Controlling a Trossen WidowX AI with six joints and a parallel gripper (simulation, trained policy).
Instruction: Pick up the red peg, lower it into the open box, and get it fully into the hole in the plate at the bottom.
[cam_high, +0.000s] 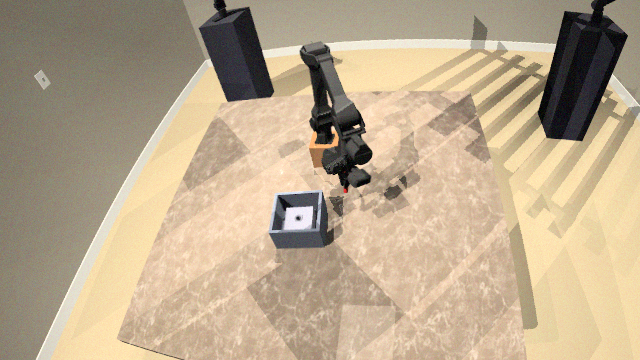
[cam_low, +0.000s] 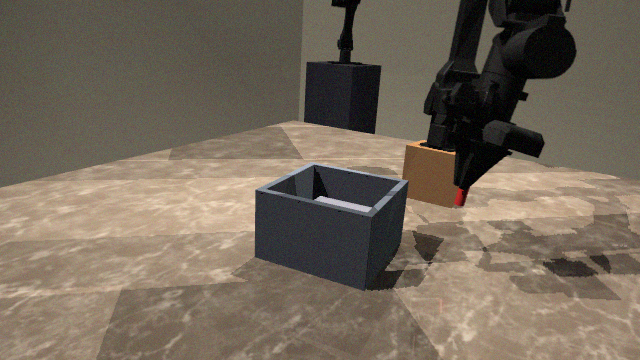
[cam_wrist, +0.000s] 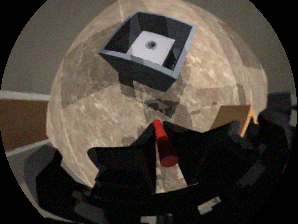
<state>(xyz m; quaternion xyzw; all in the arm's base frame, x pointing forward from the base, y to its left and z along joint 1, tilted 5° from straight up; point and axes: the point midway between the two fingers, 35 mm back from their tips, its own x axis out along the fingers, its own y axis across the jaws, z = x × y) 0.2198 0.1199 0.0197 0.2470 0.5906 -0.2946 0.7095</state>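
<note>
Now: the blue-grey box 13 cm to the right of my gripper tip, 11 cm ahead of it and 7 cm below it. Round my gripper tip: red peg: 1 cm to the left, 1 cm behind, 1 cm above.
</note>
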